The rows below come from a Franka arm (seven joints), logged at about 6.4 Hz.
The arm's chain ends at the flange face. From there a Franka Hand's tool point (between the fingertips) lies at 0.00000 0.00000 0.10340 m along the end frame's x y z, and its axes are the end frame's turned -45 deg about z.
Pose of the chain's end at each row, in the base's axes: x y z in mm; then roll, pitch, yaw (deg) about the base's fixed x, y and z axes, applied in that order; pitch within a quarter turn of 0, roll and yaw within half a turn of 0:
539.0 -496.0 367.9 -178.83 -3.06 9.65
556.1 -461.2 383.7 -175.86 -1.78 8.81
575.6 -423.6 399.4 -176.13 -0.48 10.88
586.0 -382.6 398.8 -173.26 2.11 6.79
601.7 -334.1 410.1 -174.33 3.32 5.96
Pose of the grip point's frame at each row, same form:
544.1 -493.0 264.7 178.66 -2.99 54.72
558.1 -453.3 280.6 -178.33 -4.19 53.81
575.1 -416.6 296.2 -177.60 -3.08 55.83
580.8 -371.0 296.2 -173.73 -3.26 51.49
594.7 -324.6 307.4 -173.64 -1.65 50.70

